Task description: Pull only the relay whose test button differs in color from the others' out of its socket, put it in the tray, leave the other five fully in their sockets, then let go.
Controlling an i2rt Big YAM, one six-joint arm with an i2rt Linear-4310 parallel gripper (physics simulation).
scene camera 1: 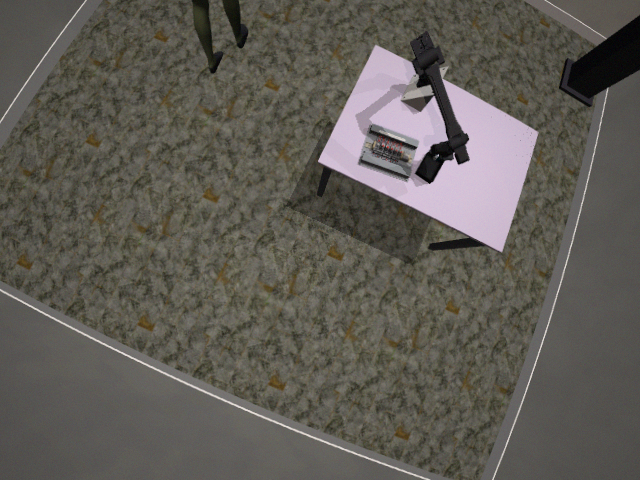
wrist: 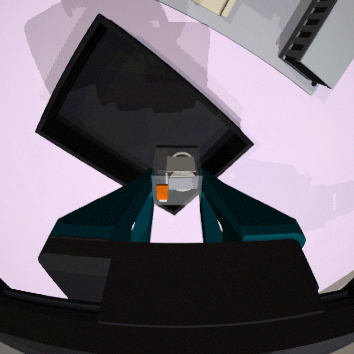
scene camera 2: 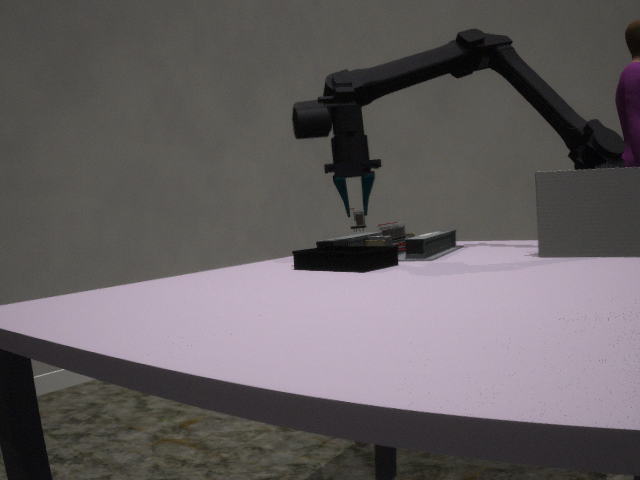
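Pixels of known places: gripper, between the fingertips: (scene camera 1: 436,157) (wrist: 176,176) (scene camera 2: 357,216); arm's base, origin of its link: (scene camera 2: 605,202).
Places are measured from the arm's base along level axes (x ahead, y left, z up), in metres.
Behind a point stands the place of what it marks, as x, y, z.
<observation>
My gripper (scene camera 2: 357,214) {0.441, 0.214, -0.006} (wrist: 176,176) {0.441, 0.214, -0.006} points down and is shut on a clear relay (scene camera 2: 358,218) {0.435, 0.222, -0.010} (wrist: 181,167) {0.445, 0.203, 0.001} with an orange test button. The relay is upright, its pins pointing down, above the black tray. The black tray (scene camera 1: 419,177) {0.542, 0.191, -0.092} (scene camera 2: 345,259) {0.430, 0.286, -0.078} (wrist: 70,142) {0.519, 0.270, -0.074} lies on the table beside the relay panel; in the wrist view the relay overlaps the tray's near corner. The relay panel (scene camera 1: 385,167) {0.605, -0.027, -0.058} holds a row of relays (scene camera 1: 391,148) (scene camera 2: 392,229) in sockets with red and dark wires; their separate buttons are too small to tell. The gripper's fingertips are hidden by the arm in scene camera 1.
Grey wiring ducts (scene camera 1: 395,135) {0.392, -0.046, -0.059} (scene camera 2: 431,244) {0.362, 0.044, -0.073} (wrist: 325,45) {0.387, 0.081, -0.057} run along both sides of the panel, close to the tray. The arm's base mount (scene camera 1: 417,98) {0.130, -0.016, -0.022} (scene camera 2: 584,211) {0.039, 0.058, -0.014} stands on the table (scene camera 1: 480,191) {0.442, 0.595, -0.100} (scene camera 2: 310,330) {0.231, 0.705, -0.100}. A person's legs (scene camera 1: 204,31) show on the floor beyond the table.
</observation>
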